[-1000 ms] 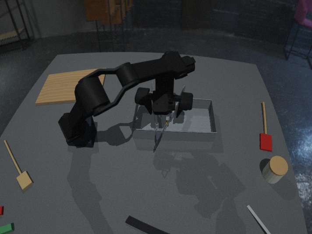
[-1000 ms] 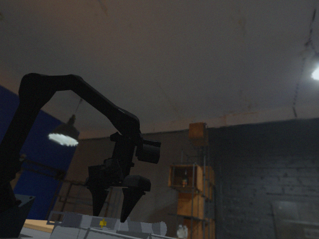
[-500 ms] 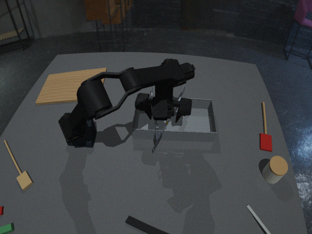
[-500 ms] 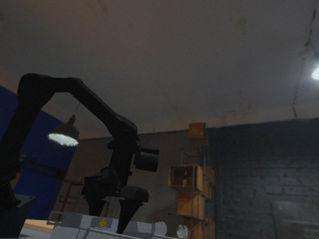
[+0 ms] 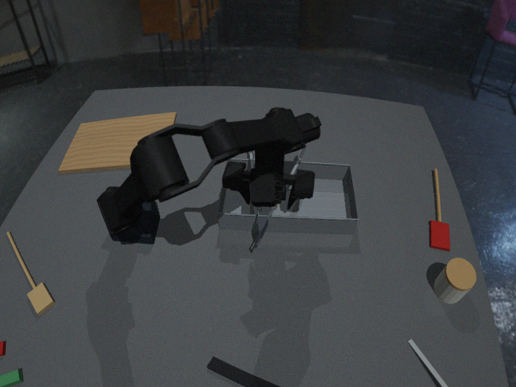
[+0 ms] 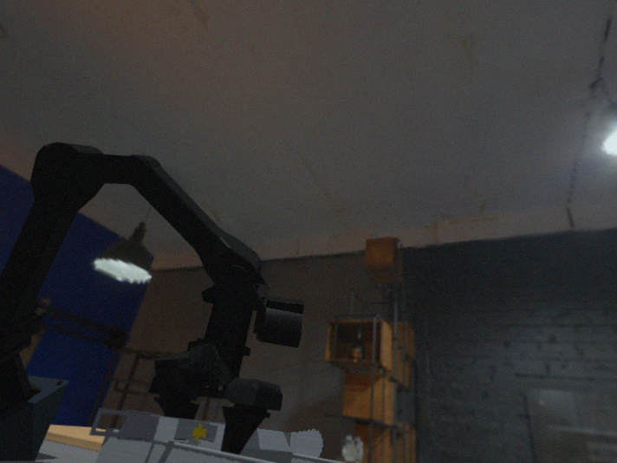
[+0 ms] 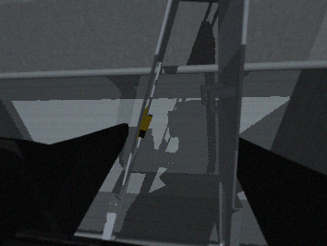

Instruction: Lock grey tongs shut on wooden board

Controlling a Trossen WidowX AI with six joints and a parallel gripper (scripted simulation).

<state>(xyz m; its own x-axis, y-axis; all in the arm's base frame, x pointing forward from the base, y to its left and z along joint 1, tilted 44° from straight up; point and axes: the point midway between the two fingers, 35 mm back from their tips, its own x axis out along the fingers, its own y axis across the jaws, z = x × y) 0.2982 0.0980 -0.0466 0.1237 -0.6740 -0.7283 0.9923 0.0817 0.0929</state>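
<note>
Right now the grey roasting tin is 40 mm to the left of my gripper tip and 40 mm ahead of it. Also, from my gripper tip: red spatula 440 mm ahead, 60 mm to the left, 20 mm below; then black strip 430 mm to the right, 130 mm ahead, 20 mm below; then lidded jar 440 mm ahead, 160 mm to the right, 10 mm above.
</note>
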